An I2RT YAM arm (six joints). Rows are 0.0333 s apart.
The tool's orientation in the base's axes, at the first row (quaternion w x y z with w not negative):
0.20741 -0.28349 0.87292 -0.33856
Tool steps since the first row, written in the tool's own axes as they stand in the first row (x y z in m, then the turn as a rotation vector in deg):
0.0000 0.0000 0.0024 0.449 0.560 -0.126
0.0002 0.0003 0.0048 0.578 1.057 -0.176
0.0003 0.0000 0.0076 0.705 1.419 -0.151
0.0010 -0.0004 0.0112 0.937 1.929 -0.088
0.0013 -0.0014 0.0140 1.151 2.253 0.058
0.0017 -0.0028 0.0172 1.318 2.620 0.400
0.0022 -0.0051 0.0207 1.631 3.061 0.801
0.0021 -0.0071 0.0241 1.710 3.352 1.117
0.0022 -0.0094 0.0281 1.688 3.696 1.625
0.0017 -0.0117 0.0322 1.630 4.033 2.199
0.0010 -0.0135 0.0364 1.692 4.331 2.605
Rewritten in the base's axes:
0.0013 -0.0011 -0.0016 -0.607 0.116 -0.387
0.0024 -0.0022 -0.0035 -0.908 0.361 -0.727
0.0040 -0.0038 -0.0053 -1.118 0.489 -1.022
0.0056 -0.0062 -0.0076 -1.438 0.623 -1.466
0.0073 -0.0083 -0.0088 -1.633 0.616 -1.832
0.0092 -0.0109 -0.0101 -1.700 0.571 -2.355
0.0116 -0.0143 -0.0109 -1.870 0.452 -2.995
0.0143 -0.0171 -0.0118 -1.857 0.429 -3.431
0.0172 -0.0204 -0.0130 -1.681 0.413 -4.019
0.0207 -0.0235 -0.0140 -1.439 0.383 -4.641
0.0242 -0.0261 -0.0155 -1.366 0.334 -5.141

